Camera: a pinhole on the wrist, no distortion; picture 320 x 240 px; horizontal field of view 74.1 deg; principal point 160.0 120.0 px. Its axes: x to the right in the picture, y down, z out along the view. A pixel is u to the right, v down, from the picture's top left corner.
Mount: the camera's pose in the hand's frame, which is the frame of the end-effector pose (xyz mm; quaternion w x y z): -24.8 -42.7 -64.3 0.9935 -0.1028 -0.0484 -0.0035
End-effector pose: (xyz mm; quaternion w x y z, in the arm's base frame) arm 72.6 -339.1 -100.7 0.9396 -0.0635 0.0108 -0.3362
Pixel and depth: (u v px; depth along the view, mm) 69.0 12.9 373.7
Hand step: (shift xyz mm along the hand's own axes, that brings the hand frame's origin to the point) -223.4 -151.6 322.7
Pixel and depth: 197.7 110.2 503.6
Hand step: 15.9 37.8 439.7
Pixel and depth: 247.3 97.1 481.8
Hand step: 125.9 5.5 434.9
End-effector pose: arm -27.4 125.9 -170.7 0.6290 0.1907 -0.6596 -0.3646
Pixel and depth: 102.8 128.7 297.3
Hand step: -132.8 29.8 215.1
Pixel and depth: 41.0 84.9 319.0
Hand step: -234.4 -29.7 239.9
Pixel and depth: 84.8 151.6 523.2
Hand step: -258.2 140.2 411.5
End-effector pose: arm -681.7 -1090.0 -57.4 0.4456 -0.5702 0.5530 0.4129
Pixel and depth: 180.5 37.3 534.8
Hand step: -27.9 -137.4 504.3
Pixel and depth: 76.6 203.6 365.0
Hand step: -200.2 172.5 248.0
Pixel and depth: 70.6 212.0 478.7
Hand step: -268.0 258.0 340.1
